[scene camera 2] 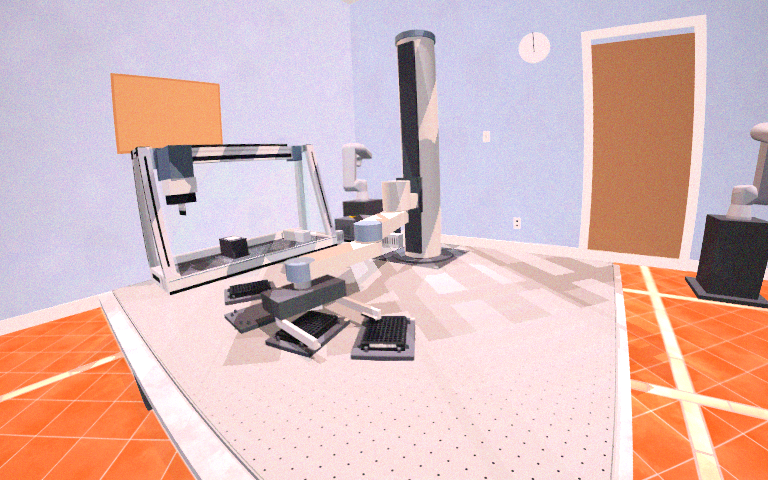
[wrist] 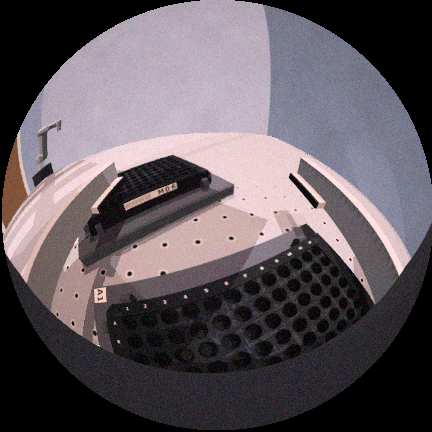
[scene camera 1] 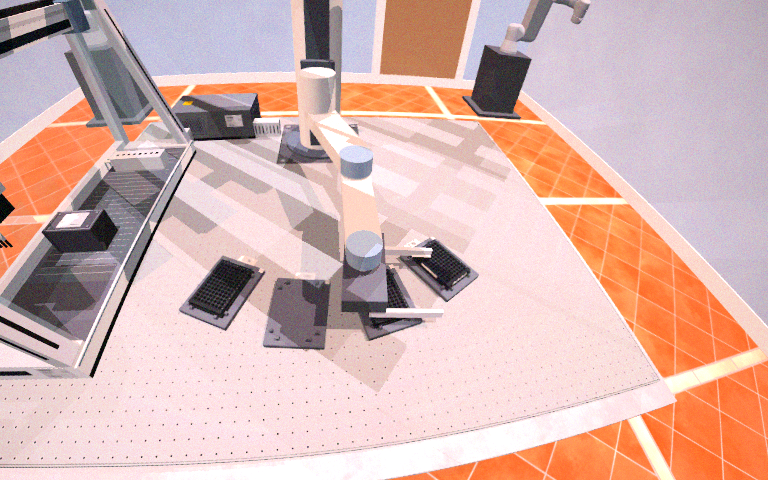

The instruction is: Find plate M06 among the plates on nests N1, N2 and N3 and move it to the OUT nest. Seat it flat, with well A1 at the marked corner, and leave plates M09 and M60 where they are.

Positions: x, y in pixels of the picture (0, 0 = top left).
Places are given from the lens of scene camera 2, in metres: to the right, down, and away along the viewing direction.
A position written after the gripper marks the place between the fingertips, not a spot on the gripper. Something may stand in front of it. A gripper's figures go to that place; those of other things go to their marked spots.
gripper (scene camera 2: 350, 328): -0.07, 0.18, 0.62
nest labelled N1 (scene camera 2: 357, 354): -0.05, 0.22, 0.58
